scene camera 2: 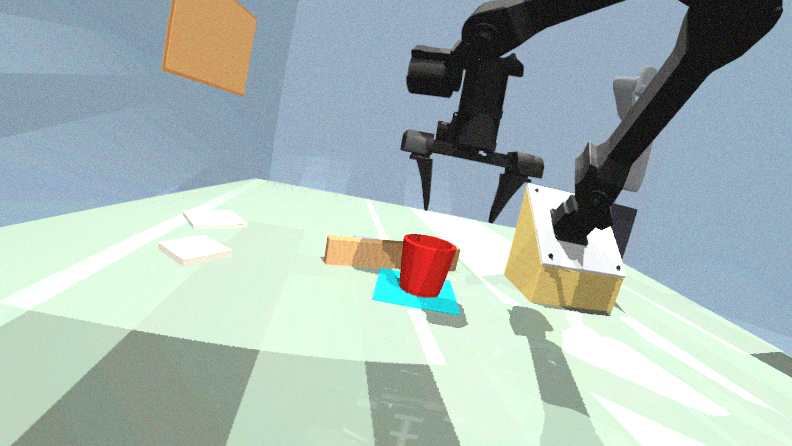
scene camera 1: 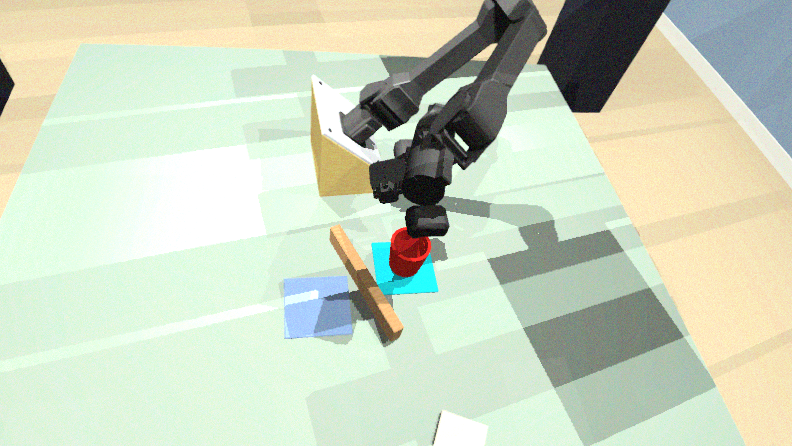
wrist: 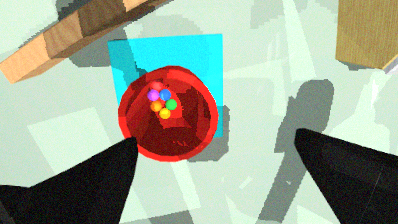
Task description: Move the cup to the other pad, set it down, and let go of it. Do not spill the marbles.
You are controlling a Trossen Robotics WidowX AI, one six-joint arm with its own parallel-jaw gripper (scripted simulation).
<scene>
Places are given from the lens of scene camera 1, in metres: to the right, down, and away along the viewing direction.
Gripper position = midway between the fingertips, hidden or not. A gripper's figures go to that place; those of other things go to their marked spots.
my gripper (scene camera 1: 410,216): 0.03, -0.01, 0.80
red cup (scene camera 1: 407,255): 0.02, 0.06, 0.88
pale blue pad (scene camera 1: 319,306): -0.13, 0.15, 0.80
wooden bar (scene camera 1: 383,312): -0.02, 0.15, 0.76
The marked spots on the red cup and the wooden bar are 0.15 m apart.
</scene>
